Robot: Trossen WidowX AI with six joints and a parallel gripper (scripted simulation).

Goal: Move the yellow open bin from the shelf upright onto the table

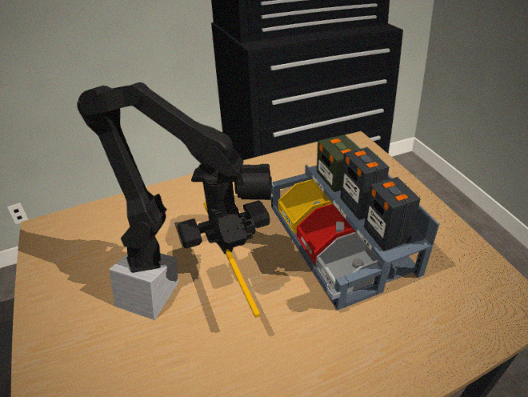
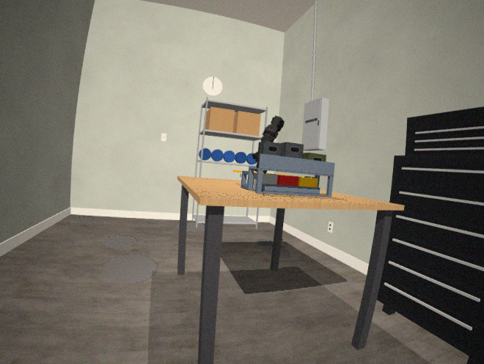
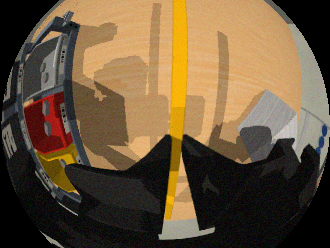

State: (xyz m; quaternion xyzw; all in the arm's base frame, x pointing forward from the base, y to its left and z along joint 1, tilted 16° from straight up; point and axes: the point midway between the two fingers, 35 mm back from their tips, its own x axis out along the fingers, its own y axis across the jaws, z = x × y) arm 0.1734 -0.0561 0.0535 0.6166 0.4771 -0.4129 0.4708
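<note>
Right now my hand is 26 cm short of the yellow open bin, 9 cm to the right of it and 7 cm above it. Round my hand: red bin: 26 cm ahead, 2 cm to the right, 7 cm below; then grey bin: 25 cm ahead, 13 cm to the right, 7 cm below; then long yellow strip: 3 cm below.
</note>
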